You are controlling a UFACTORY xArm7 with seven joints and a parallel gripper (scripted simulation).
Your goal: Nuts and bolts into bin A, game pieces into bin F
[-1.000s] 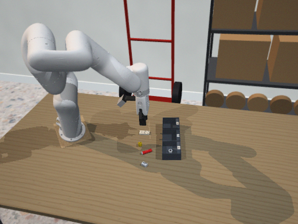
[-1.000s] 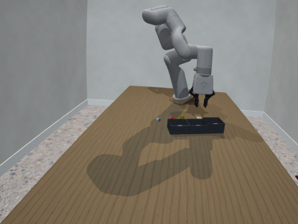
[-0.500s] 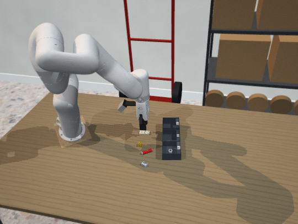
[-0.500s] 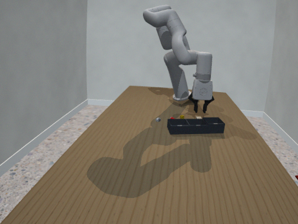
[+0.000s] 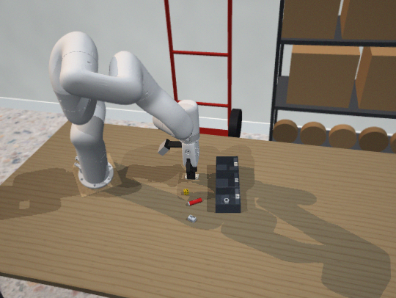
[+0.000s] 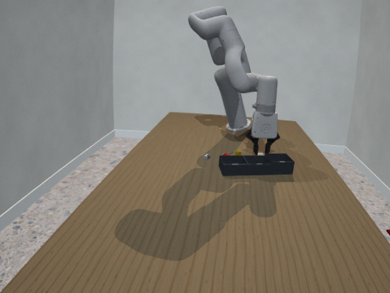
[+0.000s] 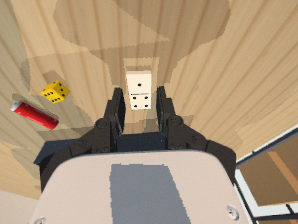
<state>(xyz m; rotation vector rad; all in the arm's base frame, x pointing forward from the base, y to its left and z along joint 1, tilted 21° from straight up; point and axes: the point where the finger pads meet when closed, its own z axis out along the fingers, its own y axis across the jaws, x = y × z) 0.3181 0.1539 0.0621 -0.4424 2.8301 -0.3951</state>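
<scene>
My gripper is now 3 cm above the white domino. Round my hand: yellow die (9 cm to the right, 2 cm below, 2 cm ahead); dark bin (14 cm ahead, 1 cm to the right, 1 cm below); red cylinder (12 cm to the right, 6 cm ahead, 2 cm below).
</scene>
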